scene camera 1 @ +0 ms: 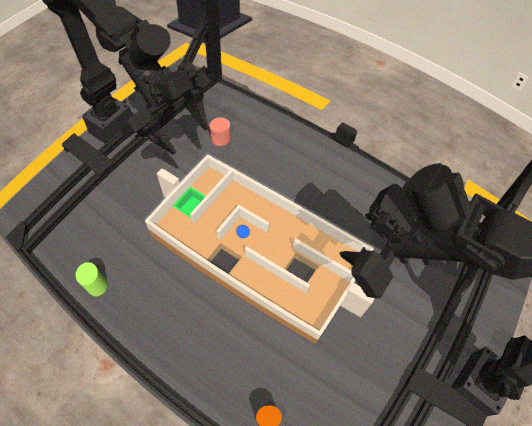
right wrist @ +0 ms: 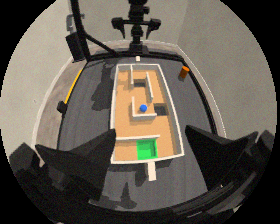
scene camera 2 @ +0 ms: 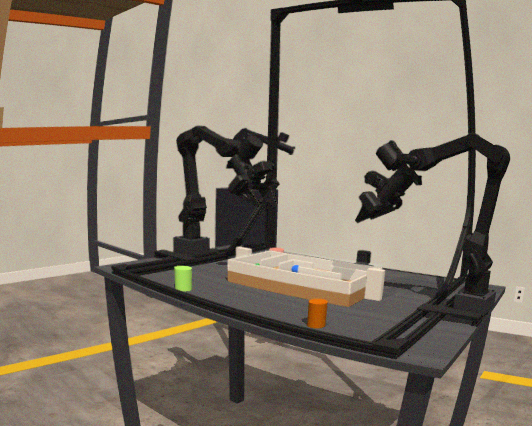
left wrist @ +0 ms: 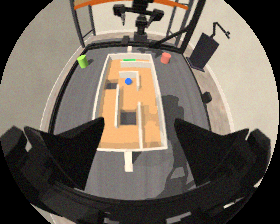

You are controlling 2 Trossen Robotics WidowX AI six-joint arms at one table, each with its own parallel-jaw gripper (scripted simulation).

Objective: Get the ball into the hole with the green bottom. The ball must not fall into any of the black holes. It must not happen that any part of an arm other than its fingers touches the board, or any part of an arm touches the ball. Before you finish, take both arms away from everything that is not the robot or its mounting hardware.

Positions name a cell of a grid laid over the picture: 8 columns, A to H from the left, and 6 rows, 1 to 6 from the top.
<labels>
A maze board shows in scene camera 1 (E4), in the right wrist view (E4), in scene camera 2 (F4) and in the left wrist view (D3).
</labels>
